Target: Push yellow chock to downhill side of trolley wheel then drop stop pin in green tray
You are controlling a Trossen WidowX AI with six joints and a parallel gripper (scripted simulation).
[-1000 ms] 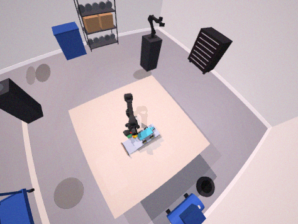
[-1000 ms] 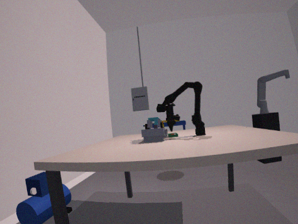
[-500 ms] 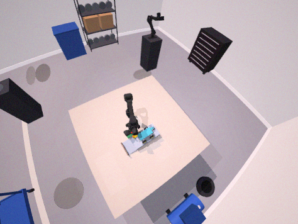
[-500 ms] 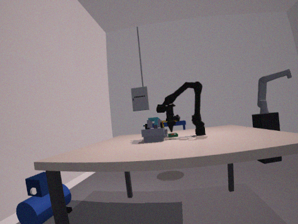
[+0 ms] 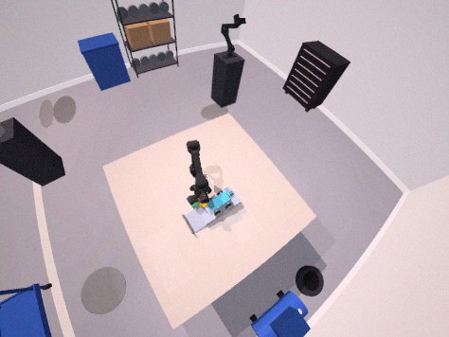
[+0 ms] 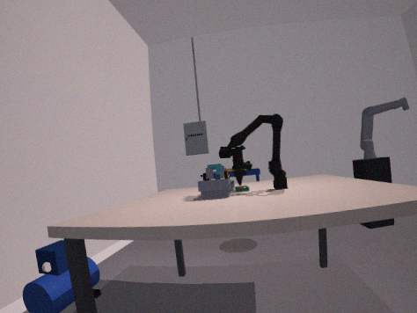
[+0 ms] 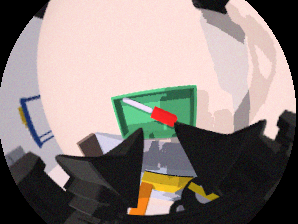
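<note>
Right now my gripper tip is 1 cm past the red-headed stop pin, 1 cm to the left of it and 2 cm above it. The rest, counted from my gripper tip: yellow chock: 7 cm ahead, 1 cm to the left, 5 cm above; then cyan trolley: 12 cm ahead, 10 cm to the left, 7 cm above.
</note>
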